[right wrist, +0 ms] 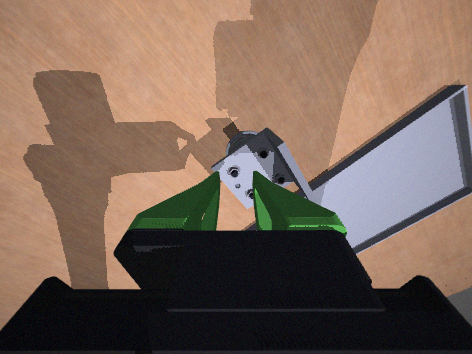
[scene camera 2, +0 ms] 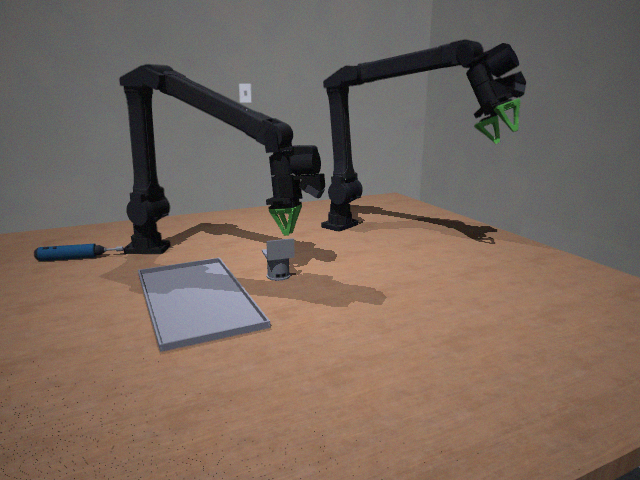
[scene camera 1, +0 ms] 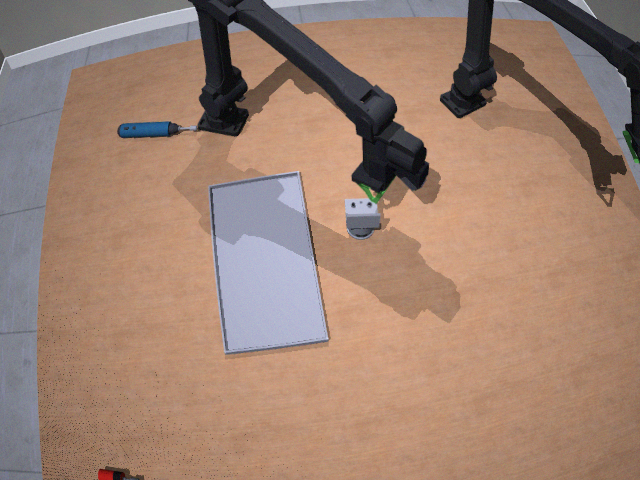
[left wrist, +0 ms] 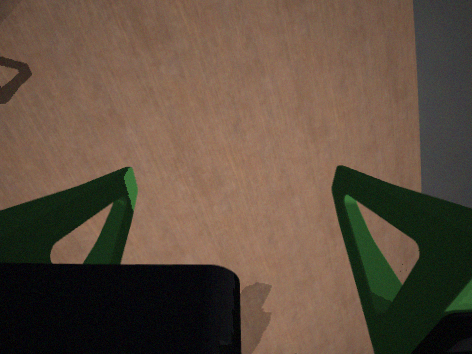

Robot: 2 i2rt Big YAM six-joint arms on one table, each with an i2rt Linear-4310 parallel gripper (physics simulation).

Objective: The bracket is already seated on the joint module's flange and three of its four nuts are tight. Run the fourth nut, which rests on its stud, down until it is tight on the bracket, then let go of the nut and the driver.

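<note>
The grey bracket sits on the round joint module in the middle of the table. It also shows in scene camera 2. In the right wrist view the bracket's top face carries nuts at its corners; I cannot tell which one is loose. My right gripper hangs just above the bracket's far edge. Its fingers stand nearly shut with a narrow gap and nothing between them. My left gripper is high at the right, wide open and empty. The blue-handled driver lies beside the right arm's base.
A shallow grey tray lies left of the joint module, also seen in scene camera 2. A small red object lies at the near left edge. The two arm bases stand at the back.
</note>
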